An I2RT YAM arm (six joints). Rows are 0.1 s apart.
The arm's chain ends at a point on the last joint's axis. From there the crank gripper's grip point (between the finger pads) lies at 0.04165 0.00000 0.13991 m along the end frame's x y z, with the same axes.
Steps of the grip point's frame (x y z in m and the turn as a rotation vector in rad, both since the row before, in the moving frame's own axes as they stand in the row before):
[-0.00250 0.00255 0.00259 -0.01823 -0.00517 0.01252]
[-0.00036 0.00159 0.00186 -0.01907 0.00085 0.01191]
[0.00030 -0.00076 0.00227 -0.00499 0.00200 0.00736]
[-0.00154 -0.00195 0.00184 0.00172 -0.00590 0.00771]
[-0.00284 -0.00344 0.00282 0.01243 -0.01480 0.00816]
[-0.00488 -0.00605 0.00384 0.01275 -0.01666 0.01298]
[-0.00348 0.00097 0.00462 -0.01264 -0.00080 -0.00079]
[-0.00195 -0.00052 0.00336 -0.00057 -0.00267 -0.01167]
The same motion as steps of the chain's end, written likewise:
[-0.00176 -0.00052 0.00240 -0.01823 -0.00517 0.01252]
[-0.00046 -0.00157 0.00193 -0.01907 0.00085 0.01191]
[0.00002 -0.00177 0.00236 -0.00499 0.00200 0.00736]
[-0.00071 -0.00203 0.00160 0.00172 -0.00590 0.00771]
[-0.00077 -0.00203 0.00223 0.01243 -0.01480 0.00816]
[-0.00255 -0.00479 0.00317 0.01275 -0.01666 0.01298]
[-0.00337 -0.00077 0.00460 -0.01264 -0.00080 -0.00079]
[-0.00157 -0.00012 0.00325 -0.00057 -0.00267 -0.01167]

